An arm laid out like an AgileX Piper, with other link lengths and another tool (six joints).
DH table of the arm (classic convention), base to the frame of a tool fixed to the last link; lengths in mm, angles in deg. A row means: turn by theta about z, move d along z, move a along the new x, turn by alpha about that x. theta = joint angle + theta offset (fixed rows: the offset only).
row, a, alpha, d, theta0
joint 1, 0, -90, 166.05, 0
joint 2, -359.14, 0, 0, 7.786
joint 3, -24.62, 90, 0, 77.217
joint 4, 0, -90, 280.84, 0
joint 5, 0, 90, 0, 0
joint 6, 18.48, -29.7, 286.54, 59.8
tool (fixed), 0, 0, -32, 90
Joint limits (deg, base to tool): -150..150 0..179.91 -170..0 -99.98..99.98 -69.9..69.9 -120..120
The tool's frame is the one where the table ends.
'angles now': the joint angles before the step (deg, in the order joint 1, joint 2, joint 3, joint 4, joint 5, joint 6). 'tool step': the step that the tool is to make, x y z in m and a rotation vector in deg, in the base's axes. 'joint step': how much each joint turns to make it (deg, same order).
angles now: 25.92, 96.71, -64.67, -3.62, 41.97, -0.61
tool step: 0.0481, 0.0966, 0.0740, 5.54, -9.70, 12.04
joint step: 6.25, 4.14, -17.44, 4.06, 1.98, -8.13
